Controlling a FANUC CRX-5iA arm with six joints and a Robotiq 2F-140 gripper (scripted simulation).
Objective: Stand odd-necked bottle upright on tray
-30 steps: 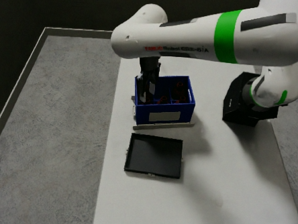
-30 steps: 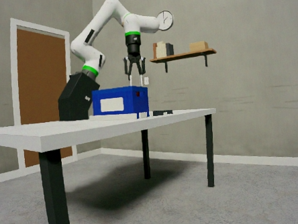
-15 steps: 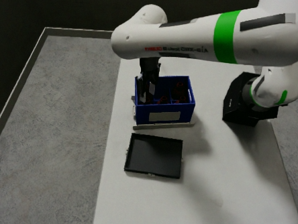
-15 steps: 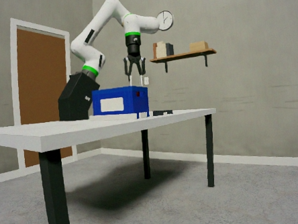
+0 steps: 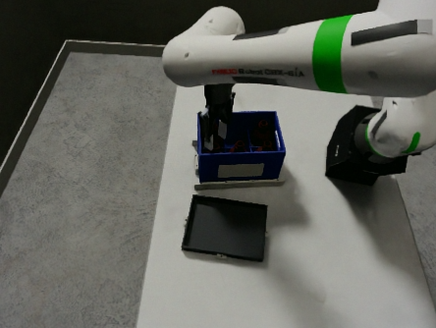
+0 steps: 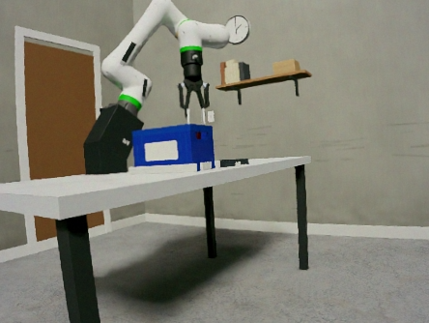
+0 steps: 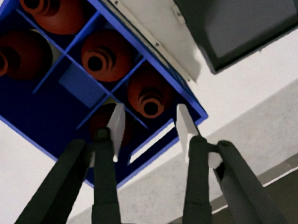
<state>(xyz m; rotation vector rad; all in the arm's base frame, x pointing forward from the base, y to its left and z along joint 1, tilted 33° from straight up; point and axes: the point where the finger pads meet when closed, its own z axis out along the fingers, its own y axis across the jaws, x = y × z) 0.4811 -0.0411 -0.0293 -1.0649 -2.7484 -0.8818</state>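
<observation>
My gripper is now 80 mm past the crate, 60 mm to the left of it and 130 mm above it. Round my hand: dark tray: 40 mm behind, 210 mm to the left, 200 mm below.
</observation>
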